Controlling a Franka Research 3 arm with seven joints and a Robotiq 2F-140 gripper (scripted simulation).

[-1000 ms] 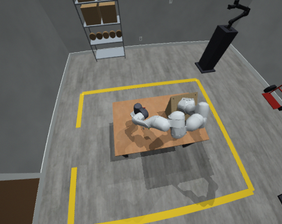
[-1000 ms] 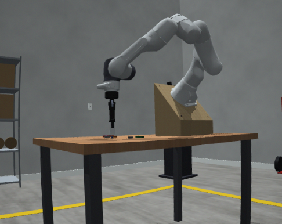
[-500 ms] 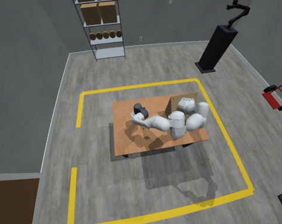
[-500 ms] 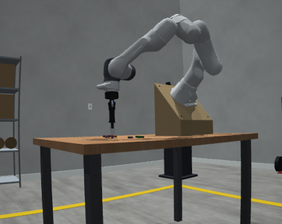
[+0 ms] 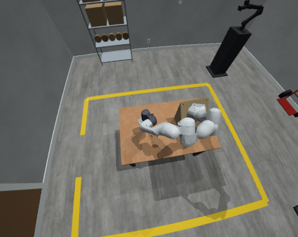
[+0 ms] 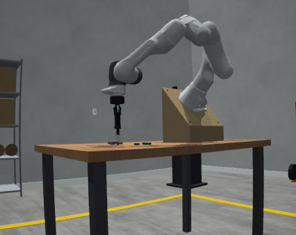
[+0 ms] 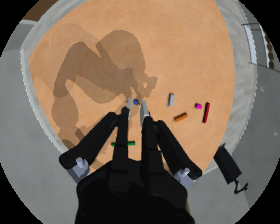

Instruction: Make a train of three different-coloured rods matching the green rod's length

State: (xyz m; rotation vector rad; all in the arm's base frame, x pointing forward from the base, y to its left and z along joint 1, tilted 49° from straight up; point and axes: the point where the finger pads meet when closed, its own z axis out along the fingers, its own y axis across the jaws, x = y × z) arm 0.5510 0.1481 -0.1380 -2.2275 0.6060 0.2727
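My hand is 5 cm above the small blue rod. Round my hand: green rod 12 cm behind, 9 cm to the left, 5 cm below; then magenta rod 17 cm to the right, 7 cm behind, 5 cm below; then orange rod 11 cm to the right, 8 cm behind, 5 cm below.
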